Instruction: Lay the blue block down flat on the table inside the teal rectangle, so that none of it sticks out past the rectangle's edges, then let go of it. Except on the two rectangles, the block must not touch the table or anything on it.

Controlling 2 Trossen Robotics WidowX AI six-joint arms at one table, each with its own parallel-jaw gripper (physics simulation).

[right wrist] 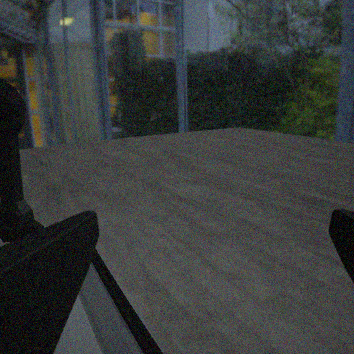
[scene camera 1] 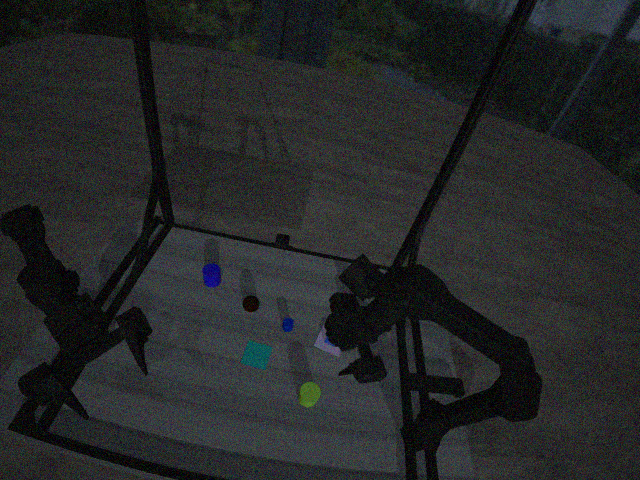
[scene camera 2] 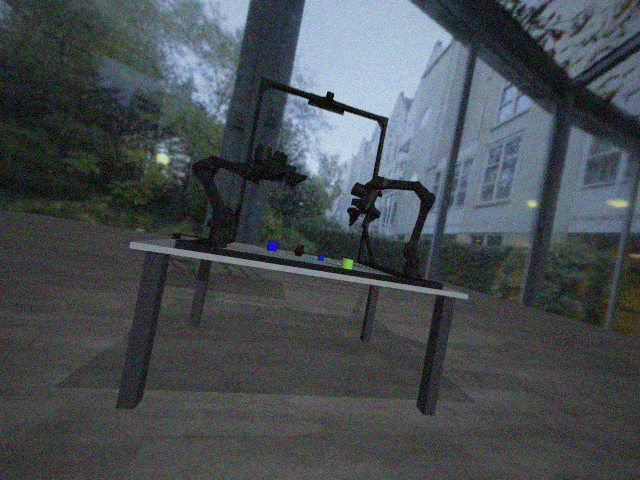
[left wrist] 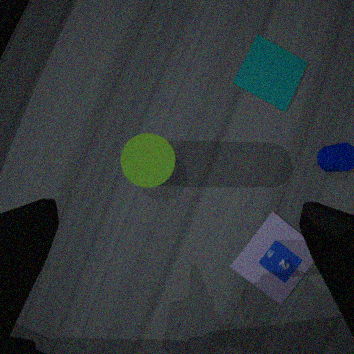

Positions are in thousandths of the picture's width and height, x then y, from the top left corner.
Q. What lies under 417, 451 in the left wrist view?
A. A lime-green cylinder.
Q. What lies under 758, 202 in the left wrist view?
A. A teal rectangle.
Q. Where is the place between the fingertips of my right gripper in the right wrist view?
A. At 606, 629
